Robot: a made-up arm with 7 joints. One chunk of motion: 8 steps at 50 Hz.
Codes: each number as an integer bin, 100 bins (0 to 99) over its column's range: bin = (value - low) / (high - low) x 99, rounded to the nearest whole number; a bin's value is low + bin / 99 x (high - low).
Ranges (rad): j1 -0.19..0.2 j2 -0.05..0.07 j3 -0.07..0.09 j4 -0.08..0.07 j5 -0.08..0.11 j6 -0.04..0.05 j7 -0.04..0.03
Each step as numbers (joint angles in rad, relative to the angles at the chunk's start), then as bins.
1 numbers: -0.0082 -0.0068 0.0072 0.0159 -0.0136 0.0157 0.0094
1 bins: 46 36 48 63 35 61 70
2 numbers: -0.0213 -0.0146 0.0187 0.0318 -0.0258 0.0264 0.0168
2 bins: 43 29 55 74 28 73 80
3 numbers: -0.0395 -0.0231 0.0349 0.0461 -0.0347 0.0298 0.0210
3 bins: 38 22 65 83 24 77 86
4 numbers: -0.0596 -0.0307 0.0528 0.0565 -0.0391 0.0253 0.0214
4 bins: 33 16 76 90 21 72 87
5 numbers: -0.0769 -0.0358 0.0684 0.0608 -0.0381 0.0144 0.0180
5 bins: 29 12 86 93 22 60 82
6 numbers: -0.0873 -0.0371 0.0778 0.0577 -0.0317 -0.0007 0.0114
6 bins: 26 11 91 91 25 43 73
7 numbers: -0.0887 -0.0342 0.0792 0.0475 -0.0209 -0.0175 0.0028
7 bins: 26 13 92 84 31 25 61
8 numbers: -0.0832 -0.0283 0.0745 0.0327 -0.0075 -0.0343 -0.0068
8 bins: 27 18 89 74 38 6 47
